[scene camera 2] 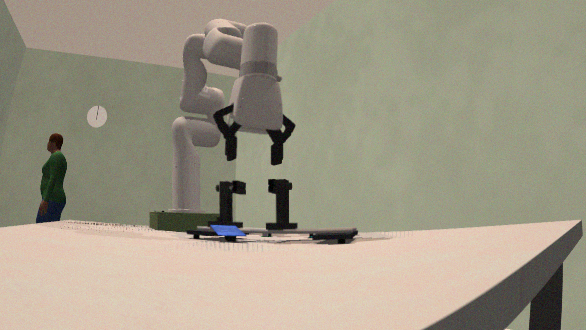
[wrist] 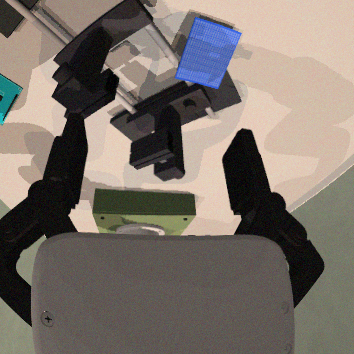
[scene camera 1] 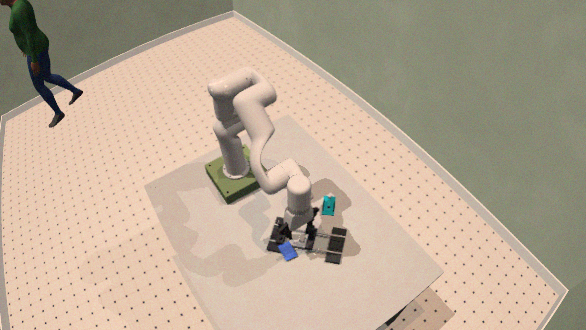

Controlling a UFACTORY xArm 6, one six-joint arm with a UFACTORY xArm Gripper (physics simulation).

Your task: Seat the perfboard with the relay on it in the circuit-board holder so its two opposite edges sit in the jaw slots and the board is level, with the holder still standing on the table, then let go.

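Seen in the pictures: gripper, fingertip midpoint: point(scene camera 2: 254, 162) point(wrist: 159, 135) point(scene camera 1: 299, 230); arm's base at its link origin: point(scene camera 2: 186, 212) point(wrist: 139, 230) point(scene camera 1: 236, 168).
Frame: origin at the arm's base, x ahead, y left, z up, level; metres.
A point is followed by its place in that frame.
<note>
The blue, grid-textured perfboard point(scene camera 1: 287, 251) @(x 0.466, y -0.059, z -0.037 m) point(scene camera 2: 227, 230) @(x 0.467, y -0.058, z -0.037 m) point(wrist: 208, 53) @(x 0.466, y -0.058, z -0.037 m) lies tilted against the low end of the circuit-board holder, outside its jaws. The relay does not show. The holder point(scene camera 1: 336, 245) @(x 0.565, y 0.114, z -0.041 m) point(scene camera 2: 282, 207) @(x 0.490, y 0.043, z 0.007 m) point(wrist: 150, 148) @(x 0.417, y -0.006, z 0.053 m) stands on the table, with two upright black jaw posts on long rails. No board shows in its jaws. My gripper point(scene camera 1: 296, 234) @(x 0.476, y -0.008, z 0.088 m) point(scene camera 2: 253, 161) @(x 0.476, y -0.008, z 0.088 m) point(wrist: 159, 135) @(x 0.476, y -0.008, z 0.088 m) is open and empty, fingers pointing down above the two jaw posts. In scene camera 2 a gap shows between the fingertips and the post tops. In scene camera 1 the gripper hides part of the holder.
A teal block point(scene camera 1: 328, 205) @(x 0.382, y 0.225, z -0.056 m) point(wrist: 11, 95) @(x 0.390, y 0.195, z -0.056 m) lies on the table point(scene camera 1: 310, 295) @(x 0.673, y -0.105, z -0.058 m) point(scene camera 2: 350, 280) @(x 0.862, y -0.156, z -0.058 m) beside the holder, towards the right wall in scene camera 1. The arm's green base point(scene camera 1: 220, 180) @(x 0.011, y -0.094, z -0.003 m) point(scene camera 2: 170, 221) @(x 0.110, y -0.083, z -0.030 m) point(wrist: 144, 202) @(x 0.114, y -0.009, z -0.030 m) is behind the holder. A person point(scene camera 1: 30, 40) point(scene camera 2: 54, 172) is beyond the table.
</note>
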